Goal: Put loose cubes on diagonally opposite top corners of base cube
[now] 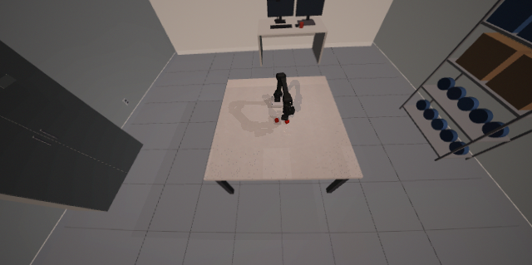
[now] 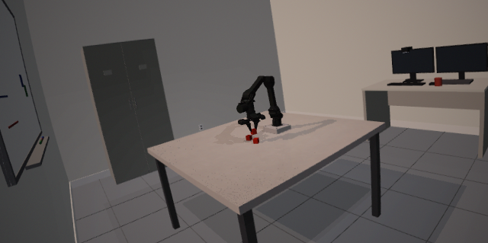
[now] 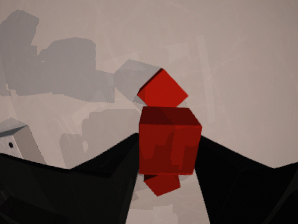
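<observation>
Right now the red cube is 10 mm behind my gripper tip, 90 mm to the right of it and 60 mm below it.
</observation>
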